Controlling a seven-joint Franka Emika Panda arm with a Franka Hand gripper.
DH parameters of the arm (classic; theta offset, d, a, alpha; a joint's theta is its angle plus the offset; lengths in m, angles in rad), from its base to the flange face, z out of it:
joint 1: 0 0.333 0 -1.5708
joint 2: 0 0 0 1.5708
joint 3: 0 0.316 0.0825 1.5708
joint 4: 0 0 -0.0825 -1.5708
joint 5: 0 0.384 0 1.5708
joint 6: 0 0 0.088 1.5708
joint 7: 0 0.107 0 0
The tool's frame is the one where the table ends.
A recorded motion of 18 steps. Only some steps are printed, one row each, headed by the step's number.
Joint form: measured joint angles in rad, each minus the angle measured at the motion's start. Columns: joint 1, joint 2, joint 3, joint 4, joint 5, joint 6, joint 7.
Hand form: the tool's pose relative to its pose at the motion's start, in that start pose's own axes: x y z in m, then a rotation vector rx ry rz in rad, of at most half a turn. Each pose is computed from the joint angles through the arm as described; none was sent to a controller.
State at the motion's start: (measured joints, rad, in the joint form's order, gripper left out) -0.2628 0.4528 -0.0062 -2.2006 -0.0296 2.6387 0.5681
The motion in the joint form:
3: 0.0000 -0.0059 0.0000 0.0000 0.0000 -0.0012 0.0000
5: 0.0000 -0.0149 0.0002 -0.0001 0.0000 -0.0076 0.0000
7: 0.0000 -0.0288 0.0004 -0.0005 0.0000 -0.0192 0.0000
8: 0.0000 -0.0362 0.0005 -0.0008 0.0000 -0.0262 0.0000
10: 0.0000 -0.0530 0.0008 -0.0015 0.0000 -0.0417 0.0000
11: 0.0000 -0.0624 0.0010 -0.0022 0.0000 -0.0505 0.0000
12: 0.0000 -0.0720 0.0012 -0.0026 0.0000 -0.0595 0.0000
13: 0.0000 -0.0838 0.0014 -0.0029 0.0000 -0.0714 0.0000
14: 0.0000 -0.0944 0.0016 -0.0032 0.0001 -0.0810 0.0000
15: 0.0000 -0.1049 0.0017 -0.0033 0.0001 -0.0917 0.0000
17: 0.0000 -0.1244 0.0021 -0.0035 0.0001 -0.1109 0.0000
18: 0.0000 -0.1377 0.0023 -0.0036 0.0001 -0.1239 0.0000
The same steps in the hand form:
3: 0.0007 -0.0003 -0.0032 0.0024 0.0040 0.0001
5: 0.0012 -0.0007 -0.0076 0.0037 0.0062 0.0001
7: 0.0017 -0.0009 -0.0141 0.0046 0.0079 0.0001
8: 0.0018 -0.0010 -0.0175 0.0045 0.0080 0.0001
10: 0.0021 -0.0011 -0.0252 0.0047 0.0086 0.0002
11: 0.0021 -0.0011 -0.0294 0.0045 0.0086 0.0001
12: 0.0021 -0.0012 -0.0338 0.0045 0.0088 0.0001
13: 0.0021 -0.0011 -0.0392 0.0042 0.0086 0.0001
14: 0.0022 -0.0012 -0.0441 0.0045 0.0092 0.0002
15: 0.0021 -0.0011 -0.0490 0.0042 0.0091 0.0003
17: 0.0020 -0.0010 -0.0581 0.0040 0.0093 0.0003
18: 0.0018 -0.0008 -0.0643 0.0040 0.0096 0.0003

